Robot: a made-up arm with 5 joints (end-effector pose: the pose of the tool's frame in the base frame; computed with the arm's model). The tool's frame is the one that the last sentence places.
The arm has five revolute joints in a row. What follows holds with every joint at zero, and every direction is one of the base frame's. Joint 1 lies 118 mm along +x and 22 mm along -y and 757 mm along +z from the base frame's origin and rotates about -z. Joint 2 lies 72 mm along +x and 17 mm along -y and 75 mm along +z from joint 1 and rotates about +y. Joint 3 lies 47 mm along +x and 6 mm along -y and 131 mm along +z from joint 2 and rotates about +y. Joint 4 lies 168 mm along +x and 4 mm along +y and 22 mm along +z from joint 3 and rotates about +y. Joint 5 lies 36 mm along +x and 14 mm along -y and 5 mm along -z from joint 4 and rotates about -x. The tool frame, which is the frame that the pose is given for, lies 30 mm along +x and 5 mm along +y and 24 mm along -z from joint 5; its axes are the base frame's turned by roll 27.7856, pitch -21.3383 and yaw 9.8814 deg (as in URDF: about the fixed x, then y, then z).
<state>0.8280 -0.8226 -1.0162 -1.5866 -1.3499</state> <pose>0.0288 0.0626 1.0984 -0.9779 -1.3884 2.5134</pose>
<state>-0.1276 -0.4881 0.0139 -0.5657 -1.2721</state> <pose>0.3484 -0.0011 1.1193 1.7374 -1.1037 1.0413</pose>
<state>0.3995 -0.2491 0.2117 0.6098 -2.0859</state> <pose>0.4015 -0.1575 0.9725 2.3267 -0.7741 -1.0739</pose>
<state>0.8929 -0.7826 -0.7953 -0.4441 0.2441</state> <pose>0.0837 -0.0336 1.1981 -1.0796 -1.9568 0.0024</pose>
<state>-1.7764 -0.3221 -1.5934 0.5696 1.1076</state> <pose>0.1626 0.0200 1.1817 0.6880 -1.6448 1.2758</pose>
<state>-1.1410 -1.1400 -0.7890 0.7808 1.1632</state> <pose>0.1402 -0.1008 1.1314 -0.0153 -1.5258 0.9085</pose>
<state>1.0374 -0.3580 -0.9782 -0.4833 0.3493</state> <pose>0.1373 -0.1266 1.2108 -1.1650 -1.7025 -0.2578</pose>
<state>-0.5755 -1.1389 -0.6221 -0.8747 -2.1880</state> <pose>0.0055 -0.1144 1.1110 -0.9657 0.3844 -2.1261</pose>
